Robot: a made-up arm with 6 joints.
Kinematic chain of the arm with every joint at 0, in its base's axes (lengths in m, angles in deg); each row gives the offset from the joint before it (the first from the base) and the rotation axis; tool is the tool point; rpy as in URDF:
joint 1: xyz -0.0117 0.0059 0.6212 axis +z
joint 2: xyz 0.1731 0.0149 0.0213 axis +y
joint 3: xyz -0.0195 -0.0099 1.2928 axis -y
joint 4: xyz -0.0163 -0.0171 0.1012 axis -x
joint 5: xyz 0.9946 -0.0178 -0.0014 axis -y
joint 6: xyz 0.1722 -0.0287 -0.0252 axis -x
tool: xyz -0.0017 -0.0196 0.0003 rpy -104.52 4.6 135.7
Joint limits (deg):
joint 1: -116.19..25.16
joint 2: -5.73..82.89
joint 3: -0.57..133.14
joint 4: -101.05..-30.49
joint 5: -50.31..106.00
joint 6: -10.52..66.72
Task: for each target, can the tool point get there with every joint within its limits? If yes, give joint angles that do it. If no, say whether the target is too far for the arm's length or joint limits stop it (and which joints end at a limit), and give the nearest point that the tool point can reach.
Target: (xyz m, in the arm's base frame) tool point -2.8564 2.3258 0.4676
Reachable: no: too far | nearest point -0.7065 0.5725 2.4357 | short by 3.401 m
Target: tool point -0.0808 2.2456 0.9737
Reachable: no: joint limits stop it (at a limit: joint 2, joint 3, joint 4, joint 6) | nearest point -0.0386 0.8792 2.4094 | short by 1.982 m
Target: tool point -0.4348 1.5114 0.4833
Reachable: no: joint limits stop it (at a limit: joint 2, joint 3, joint 4, joint 5, joint 6) | nearest point -0.2379 0.8106 2.3816 | short by 2.033 m
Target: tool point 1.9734 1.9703 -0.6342
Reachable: no: too far | nearest point 1.8774 1.0304 -0.0330 | short by 1.120 m
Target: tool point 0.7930 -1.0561 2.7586
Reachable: yes | joints -52.79 27.56 87.27 -39.59 -26.46 11.37
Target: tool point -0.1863 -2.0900 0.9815
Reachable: yes | joints -94.92 47.39 18.06 -52.46 -18.45 20.94
